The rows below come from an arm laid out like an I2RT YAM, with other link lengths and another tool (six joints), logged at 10 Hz.
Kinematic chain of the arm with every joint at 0, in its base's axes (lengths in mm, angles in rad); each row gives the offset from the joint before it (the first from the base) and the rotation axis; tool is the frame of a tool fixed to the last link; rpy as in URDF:
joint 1: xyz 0 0 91.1 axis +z
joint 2: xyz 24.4 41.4 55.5 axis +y
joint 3: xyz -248.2 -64.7 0 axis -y
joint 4: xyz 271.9 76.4 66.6 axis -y
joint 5: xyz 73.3 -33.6 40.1 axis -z
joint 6: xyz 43.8 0 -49.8 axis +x
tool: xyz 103 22 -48 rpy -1.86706 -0.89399 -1.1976
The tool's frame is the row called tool.
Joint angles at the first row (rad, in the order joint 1, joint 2, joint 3, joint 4, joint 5, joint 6):
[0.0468, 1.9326, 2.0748, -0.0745, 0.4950, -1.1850]
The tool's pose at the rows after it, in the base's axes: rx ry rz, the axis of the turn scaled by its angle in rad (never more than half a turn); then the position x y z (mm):
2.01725, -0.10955, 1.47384, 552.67, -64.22, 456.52
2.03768, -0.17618, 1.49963, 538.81, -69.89, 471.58
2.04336, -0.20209, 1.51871, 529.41, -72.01, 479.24
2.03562, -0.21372, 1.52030, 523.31, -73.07, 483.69
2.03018, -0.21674, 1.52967, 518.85, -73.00, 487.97
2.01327, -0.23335, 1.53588, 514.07, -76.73, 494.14
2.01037, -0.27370, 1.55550, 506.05, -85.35, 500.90
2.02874, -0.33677, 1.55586, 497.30, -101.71, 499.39
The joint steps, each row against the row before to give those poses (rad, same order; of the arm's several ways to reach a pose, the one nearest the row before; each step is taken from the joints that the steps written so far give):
[-0.0197, -0.0107, 0.0544, -0.0983, -0.0023, 0.0752]
[-0.0131, -0.0227, 0.0415, -0.0685, 0.0043, 0.0606]
[-0.0063, -0.0287, -0.0060, -0.0193, -0.0034, 0.0254]
[0.0000, -0.0185, -0.0104, -0.0017, 0.0087, 0.0001]
[0.0000, -0.0164, -0.0095, 0.0013, -0.0006, 0.0006]
[-0.0053, -0.0112, -0.0007, 0.0048, 0.0076, -0.0029]
[-0.0206, -0.0209, -0.0013, -0.0112, -0.0067, 0.0281]
[-0.0405, -0.0222, -0.0126, -0.0286, -0.0143, 0.0525]

